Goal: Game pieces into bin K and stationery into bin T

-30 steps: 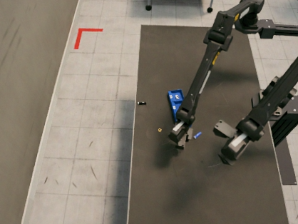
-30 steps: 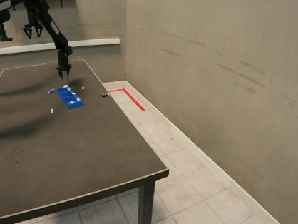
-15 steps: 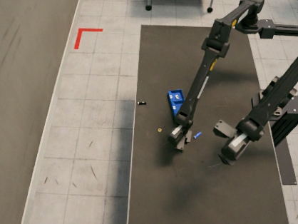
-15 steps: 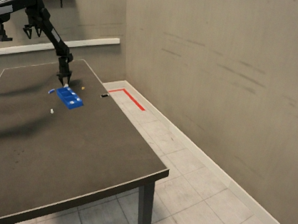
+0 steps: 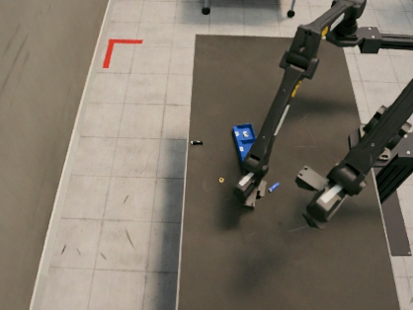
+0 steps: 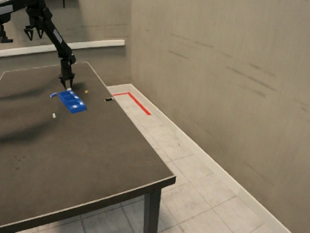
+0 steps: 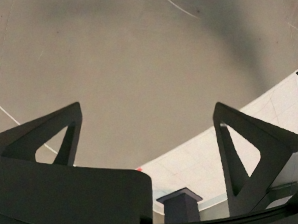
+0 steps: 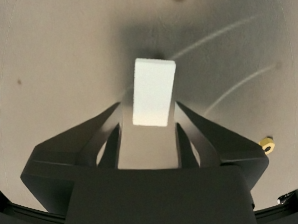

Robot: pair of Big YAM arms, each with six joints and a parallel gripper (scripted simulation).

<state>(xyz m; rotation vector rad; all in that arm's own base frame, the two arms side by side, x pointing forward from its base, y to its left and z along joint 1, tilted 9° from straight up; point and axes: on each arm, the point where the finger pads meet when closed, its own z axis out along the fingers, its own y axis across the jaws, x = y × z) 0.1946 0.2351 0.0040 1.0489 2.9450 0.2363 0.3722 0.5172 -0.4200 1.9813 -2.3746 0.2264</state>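
The white block lies 2 cm below my right hand. The rest, counted from my right hand: yellow ring (11 cm ahead, 8 cm to the right, 2 cm below); then blue bin (22 cm to the right, 1 cm behind); then black item (26 cm to the right, 22 cm ahead, 2 cm below).
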